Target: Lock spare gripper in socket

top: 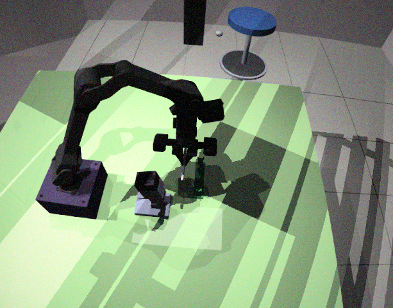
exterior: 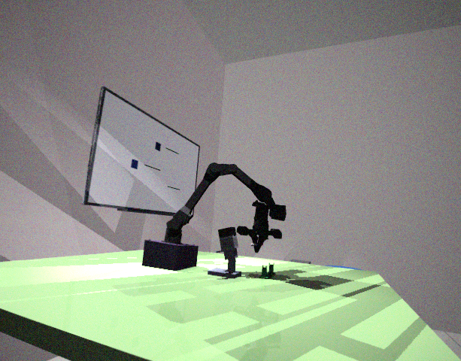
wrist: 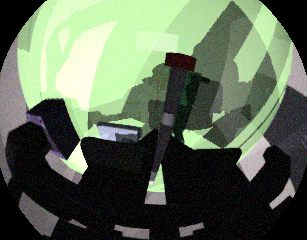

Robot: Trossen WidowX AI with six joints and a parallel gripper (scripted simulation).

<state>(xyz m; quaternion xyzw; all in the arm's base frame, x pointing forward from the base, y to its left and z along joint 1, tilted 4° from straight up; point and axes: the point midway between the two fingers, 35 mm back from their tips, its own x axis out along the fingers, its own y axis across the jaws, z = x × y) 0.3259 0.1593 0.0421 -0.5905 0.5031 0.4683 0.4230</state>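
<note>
My gripper tip is now 12 cm to the left of the grey mount, 7 cm past it and 4 cm above it. The rest, counted from my gripper tip: spare gripper (12 cm to the right, 7 cm behind, 4 cm above); green fixture (6 cm below, 5 cm ahead, 1 cm to the left).
</note>
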